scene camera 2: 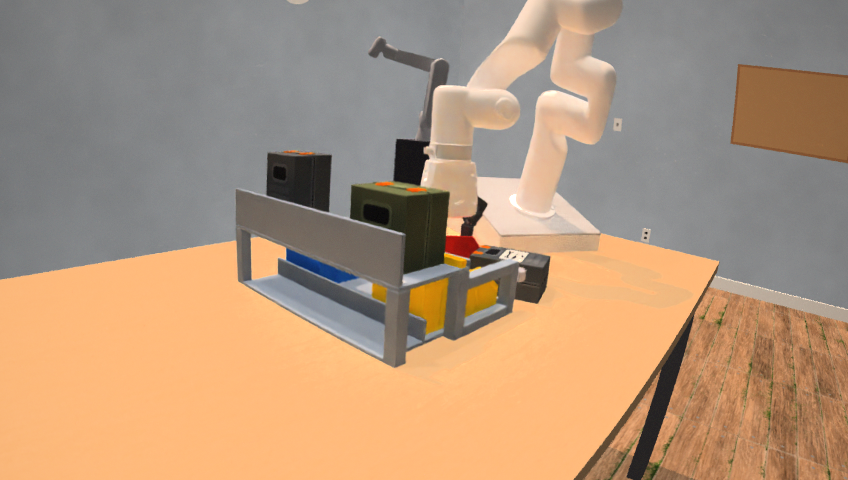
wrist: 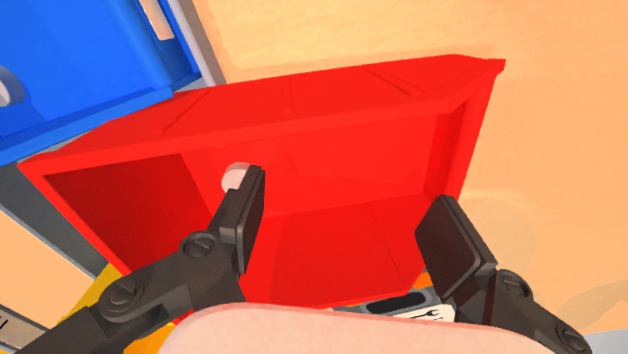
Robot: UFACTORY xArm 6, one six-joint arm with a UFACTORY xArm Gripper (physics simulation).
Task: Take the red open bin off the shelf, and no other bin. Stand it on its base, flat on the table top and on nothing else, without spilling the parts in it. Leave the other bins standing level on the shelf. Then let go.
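The red open bin lies under my gripper. In the wrist view its open side faces the camera, and its left end overlaps the grey shelf. What it rests on is hidden. A pale round part shows inside it, partly behind a finger. My gripper is open and empty; its left fingertip appears over the bin's inside and its right fingertip near the bin's right end. In the scene view one dark finger shows just above the bin. The blue bin and yellow bin are at the shelf.
A dark case lies on the table beside the shelf, partly covered by the red bin in the wrist view. A green case and another dark case stand tall at the shelf. The robot's base block is behind.
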